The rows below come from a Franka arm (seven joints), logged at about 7 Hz.
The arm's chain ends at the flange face. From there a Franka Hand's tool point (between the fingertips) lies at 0.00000 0.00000 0.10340 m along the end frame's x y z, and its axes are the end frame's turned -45 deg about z.
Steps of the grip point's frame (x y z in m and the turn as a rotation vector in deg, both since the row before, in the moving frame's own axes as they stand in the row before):
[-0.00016, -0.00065, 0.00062, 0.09, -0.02, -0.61]
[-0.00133, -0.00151, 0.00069, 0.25, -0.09, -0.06]
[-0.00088, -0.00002, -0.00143, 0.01, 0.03, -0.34]
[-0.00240, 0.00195, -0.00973, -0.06, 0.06, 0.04]
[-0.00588, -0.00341, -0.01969, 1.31, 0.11, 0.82]
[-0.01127, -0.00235, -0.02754, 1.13, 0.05, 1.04]
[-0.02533, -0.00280, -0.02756, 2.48, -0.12, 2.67]
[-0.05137, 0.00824, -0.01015, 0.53, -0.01, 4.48]
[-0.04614, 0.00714, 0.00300, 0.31, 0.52, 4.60]
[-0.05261, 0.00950, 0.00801, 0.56, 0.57, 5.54]
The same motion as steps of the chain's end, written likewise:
[-0.00043, -0.00026, 0.00062, 0.05, -0.08, -0.61]
[-0.00157, 0.00008, 0.00069, 0.11, -0.24, -0.06]
[-0.00066, 0.00066, -0.00143, 0.03, 0.01, -0.34]
[-0.00047, 0.00308, -0.00973, 0.00, 0.08, 0.04]
[-0.00505, 0.00357, -0.01966, 1.00, -0.85, 0.82]
[-0.00827, 0.00783, -0.02752, 0.83, -0.76, 1.04]
[-0.01665, 0.01902, -0.02746, 1.67, -1.84, 2.67]
[-0.02984, 0.04284, -0.01015, 0.37, -0.38, 4.48]
[-0.02789, 0.03872, 0.00301, 0.59, 0.15, 4.60]
[-0.03057, 0.04536, 0.00802, 0.80, 0.01, 5.54]

